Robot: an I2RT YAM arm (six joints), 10 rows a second.
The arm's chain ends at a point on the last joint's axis. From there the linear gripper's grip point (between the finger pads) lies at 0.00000 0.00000 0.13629 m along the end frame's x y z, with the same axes.
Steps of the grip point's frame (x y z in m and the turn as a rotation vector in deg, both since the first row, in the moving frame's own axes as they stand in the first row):
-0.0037, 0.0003, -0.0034, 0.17, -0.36, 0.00
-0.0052, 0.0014, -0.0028, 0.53, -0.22, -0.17
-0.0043, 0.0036, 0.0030, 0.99, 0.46, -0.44
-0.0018, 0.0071, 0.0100, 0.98, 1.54, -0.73
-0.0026, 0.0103, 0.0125, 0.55, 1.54, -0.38
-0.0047, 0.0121, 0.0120, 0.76, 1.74, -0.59
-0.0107, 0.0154, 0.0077, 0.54, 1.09, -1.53
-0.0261, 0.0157, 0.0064, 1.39, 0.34, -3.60
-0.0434, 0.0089, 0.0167, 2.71, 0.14, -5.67
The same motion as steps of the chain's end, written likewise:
-0.0028, 0.0007, -0.0034, 0.17, -0.36, 0.00
-0.0047, 0.0027, -0.0028, 0.53, -0.22, -0.17
-0.0054, 0.0060, 0.0030, 0.99, 0.46, -0.44
-0.0054, 0.0095, 0.0101, 0.98, 1.54, -0.73
-0.0063, 0.0116, 0.0126, 0.55, 1.54, -0.38
-0.0088, 0.0139, 0.0121, 0.76, 1.74, -0.59
-0.0133, 0.0167, 0.0077, 0.54, 1.09, -1.53
-0.0268, 0.0190, 0.0064, 1.39, 0.34, -3.60
-0.0434, 0.0153, 0.0169, 2.71, 0.14, -5.67

